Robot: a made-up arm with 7 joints.
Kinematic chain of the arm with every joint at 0, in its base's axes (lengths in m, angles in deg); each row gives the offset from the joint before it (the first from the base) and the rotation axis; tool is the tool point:
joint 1: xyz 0 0.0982 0 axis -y
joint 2: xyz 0 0.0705 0 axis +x
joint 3: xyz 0 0 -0.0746 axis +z
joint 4: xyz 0 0 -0.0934 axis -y
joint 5: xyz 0 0 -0.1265 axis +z
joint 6: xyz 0 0 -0.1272 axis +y
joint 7: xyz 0 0 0 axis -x
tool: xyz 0 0 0
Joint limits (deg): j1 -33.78..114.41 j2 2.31..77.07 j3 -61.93..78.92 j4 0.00..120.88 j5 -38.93..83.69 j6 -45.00..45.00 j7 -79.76..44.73
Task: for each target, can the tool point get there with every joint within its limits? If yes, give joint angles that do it. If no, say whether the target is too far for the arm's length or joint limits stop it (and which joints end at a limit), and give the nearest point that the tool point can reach.
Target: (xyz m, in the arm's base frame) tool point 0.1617 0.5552 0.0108
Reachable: yes | joints 73.87 66.74 12.90 12.93 62.24 29.39 -68.35
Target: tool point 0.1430 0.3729 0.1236
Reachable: yes | joints 54.73 23.42 42.70 100.26 68.50 -32.39 -38.63
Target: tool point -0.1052 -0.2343 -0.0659
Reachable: no: joint limits stop it (at a limit: joint 1, joint 2, joint 3) | nearest point 0.0280 -0.0455 -0.1681 | short by 0.253 m
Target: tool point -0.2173 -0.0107 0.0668
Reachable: no: joint limits stop it (at a limit: joint 1, joint 2, joint 4) | nearest point -0.0188 0.0064 0.1488 | short by 0.215 m
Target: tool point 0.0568 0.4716 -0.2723
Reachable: yes | joints -11.85 50.46 -1.90 26.09 62.26 -22.29 -41.60
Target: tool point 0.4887 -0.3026 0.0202
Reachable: no: too far | nearest point 0.3137 -0.0167 0.0130 | short by 0.335 m
